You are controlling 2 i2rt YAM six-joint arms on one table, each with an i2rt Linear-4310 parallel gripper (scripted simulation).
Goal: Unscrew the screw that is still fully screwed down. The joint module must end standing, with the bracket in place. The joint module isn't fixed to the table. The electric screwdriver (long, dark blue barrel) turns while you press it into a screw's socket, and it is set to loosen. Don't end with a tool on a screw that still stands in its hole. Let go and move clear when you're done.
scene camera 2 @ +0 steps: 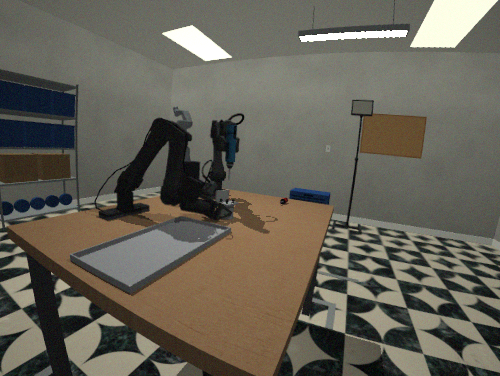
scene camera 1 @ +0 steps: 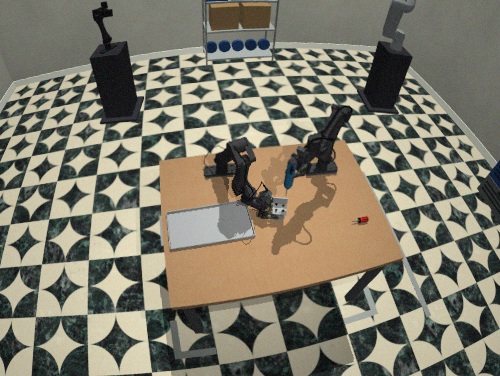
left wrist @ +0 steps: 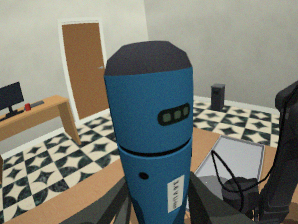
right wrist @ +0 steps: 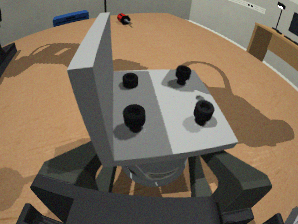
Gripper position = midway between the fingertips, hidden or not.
I see my left gripper (left wrist: pixel 158 179), my right gripper (right wrist: pixel 155 133), a grey l-shaped bracket (right wrist: pixel 170 132), a grey tray (scene camera 2: pixel 121 261) and an electric screwdriver (left wrist: pixel 149 85).
The grey tray shows as well in scene camera 1 (scene camera 1: pixel 211 224). The left wrist view misses the grey l-shaped bracket: it is out of frame. The right wrist view misses the electric screwdriver: it is out of frame.
